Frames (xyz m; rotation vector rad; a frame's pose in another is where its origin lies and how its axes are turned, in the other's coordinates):
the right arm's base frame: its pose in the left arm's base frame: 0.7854 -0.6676 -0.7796 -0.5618 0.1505 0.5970
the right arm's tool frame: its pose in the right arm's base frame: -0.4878 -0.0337 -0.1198 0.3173 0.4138 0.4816
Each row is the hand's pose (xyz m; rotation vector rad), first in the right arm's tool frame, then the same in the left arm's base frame.
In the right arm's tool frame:
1: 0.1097 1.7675 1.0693 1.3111 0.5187 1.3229
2: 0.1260 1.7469 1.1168 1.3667 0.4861 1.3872
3: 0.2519 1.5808 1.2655 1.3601 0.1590 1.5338
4: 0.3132 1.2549 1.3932 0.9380 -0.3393 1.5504
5: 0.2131 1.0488 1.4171 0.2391 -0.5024 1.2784
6: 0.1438 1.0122 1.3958 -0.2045 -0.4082 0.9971
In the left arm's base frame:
1: -0.4709 0.7226 0.0257 1.3159 1.9469 1.2687
2: -0.4262 0.7462 0.0455 1.4227 1.9315 1.2852
3: -0.1764 0.8025 0.0481 1.6247 1.6046 1.4489
4: 0.1668 0.7144 0.0746 1.4196 0.9802 1.7728
5: 0.3045 0.5471 0.1528 0.6881 0.5546 1.9506
6: 0.2975 0.4735 0.1864 0.0990 0.4354 1.9188

